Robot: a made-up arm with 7 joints. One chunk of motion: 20 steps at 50 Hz.
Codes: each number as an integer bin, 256 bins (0 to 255) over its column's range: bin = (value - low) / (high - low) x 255, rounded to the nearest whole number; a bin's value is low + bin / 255 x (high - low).
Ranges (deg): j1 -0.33..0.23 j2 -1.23..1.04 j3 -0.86..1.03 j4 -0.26..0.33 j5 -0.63..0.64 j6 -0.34..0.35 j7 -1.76..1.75
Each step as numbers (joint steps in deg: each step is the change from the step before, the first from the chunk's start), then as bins.
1 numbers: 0.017 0.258 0.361 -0.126 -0.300 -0.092 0.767
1 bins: 158 167 165 58 66 92 184
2 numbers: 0.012 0.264 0.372 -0.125 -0.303 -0.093 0.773
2 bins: 156 168 166 58 66 91 184
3 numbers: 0.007 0.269 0.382 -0.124 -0.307 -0.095 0.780
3 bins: 153 168 168 59 65 91 185
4 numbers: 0.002 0.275 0.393 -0.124 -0.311 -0.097 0.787
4 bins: 151 169 169 59 64 90 185
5 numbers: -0.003 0.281 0.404 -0.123 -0.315 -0.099 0.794
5 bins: 149 170 171 59 63 89 186
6 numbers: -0.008 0.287 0.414 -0.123 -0.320 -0.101 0.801
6 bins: 147 170 172 59 62 88 186
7 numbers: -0.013 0.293 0.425 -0.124 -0.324 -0.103 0.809
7 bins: 144 171 173 59 61 88 187
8 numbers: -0.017 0.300 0.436 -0.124 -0.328 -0.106 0.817
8 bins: 143 172 175 59 61 86 187
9 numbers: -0.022 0.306 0.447 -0.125 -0.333 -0.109 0.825
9 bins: 140 173 176 58 60 85 188
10 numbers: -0.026 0.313 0.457 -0.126 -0.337 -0.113 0.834
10 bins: 138 173 178 58 59 84 188
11 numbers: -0.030 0.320 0.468 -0.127 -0.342 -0.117 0.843
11 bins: 137 174 179 57 58 82 189
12 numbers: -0.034 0.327 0.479 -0.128 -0.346 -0.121 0.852
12 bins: 135 175 181 57 57 81 190
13 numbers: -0.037 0.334 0.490 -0.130 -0.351 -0.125 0.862
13 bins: 133 176 182 56 56 79 190
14 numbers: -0.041 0.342 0.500 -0.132 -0.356 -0.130 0.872
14 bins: 132 177 183 55 55 78 191
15 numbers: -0.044 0.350 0.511 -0.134 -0.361 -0.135 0.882
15 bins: 130 177 185 54 54 76 192
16 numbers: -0.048 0.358 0.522 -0.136 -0.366 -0.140 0.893
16 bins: 128 178 186 54 53 74 193
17 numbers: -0.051 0.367 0.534 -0.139 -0.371 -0.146 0.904
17 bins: 127 179 188 52 52 72 194
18 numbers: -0.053 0.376 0.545 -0.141 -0.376 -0.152 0.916
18 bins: 126 180 190 51 51 69 194
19 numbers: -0.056 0.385 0.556 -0.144 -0.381 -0.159 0.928
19 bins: 125 181 191 50 50 67 195
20 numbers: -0.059 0.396 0.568 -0.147 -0.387 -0.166 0.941
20 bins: 123 183 193 49 49 64 196
